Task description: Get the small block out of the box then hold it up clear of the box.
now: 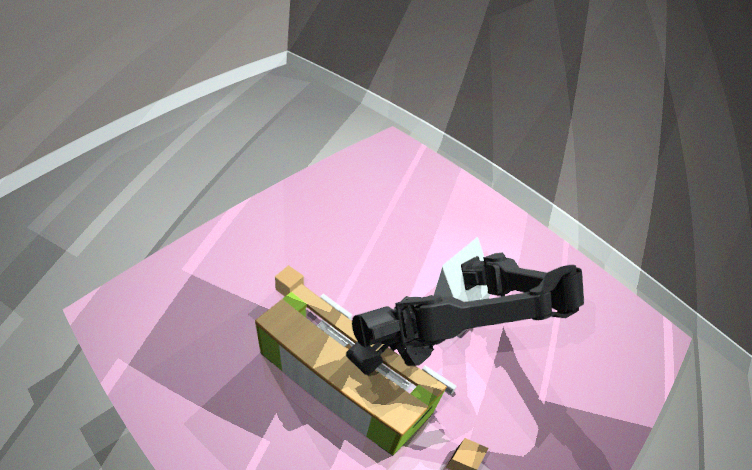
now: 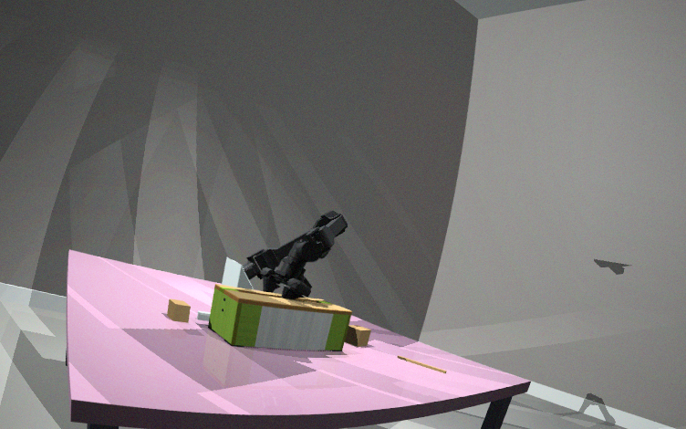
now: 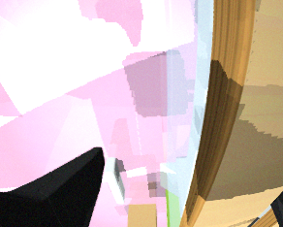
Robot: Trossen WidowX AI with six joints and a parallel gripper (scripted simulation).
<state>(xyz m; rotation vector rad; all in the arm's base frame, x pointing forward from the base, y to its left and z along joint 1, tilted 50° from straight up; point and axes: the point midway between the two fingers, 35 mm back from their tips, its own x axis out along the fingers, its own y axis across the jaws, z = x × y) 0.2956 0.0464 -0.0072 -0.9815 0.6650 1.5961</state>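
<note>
The tan block lies 5 cm ahead of my gripper tip and 1 cm to the right of it. Round my gripper tip: thin stick 42 cm to the left, 23 cm ahead, 8 cm below; then box 3 cm below, 3 cm ahead.
</note>
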